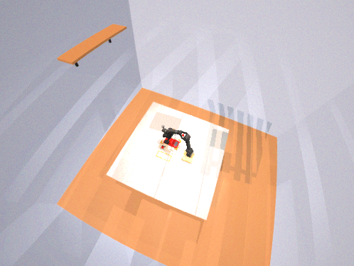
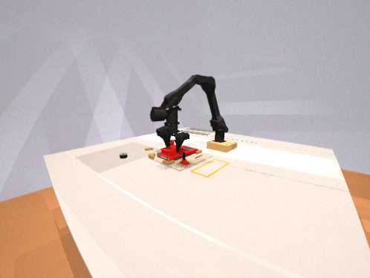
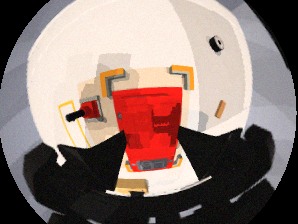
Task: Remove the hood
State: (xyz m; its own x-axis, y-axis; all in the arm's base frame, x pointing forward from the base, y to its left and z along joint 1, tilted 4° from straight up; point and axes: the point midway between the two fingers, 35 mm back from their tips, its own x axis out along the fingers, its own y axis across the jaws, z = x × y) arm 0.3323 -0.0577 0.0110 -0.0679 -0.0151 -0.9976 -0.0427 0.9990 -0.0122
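My gripper tip is 10 mm below the hood. Round my gripper tip: small black wheel (190 mm ahead, 170 mm to the right, 30 mm below).
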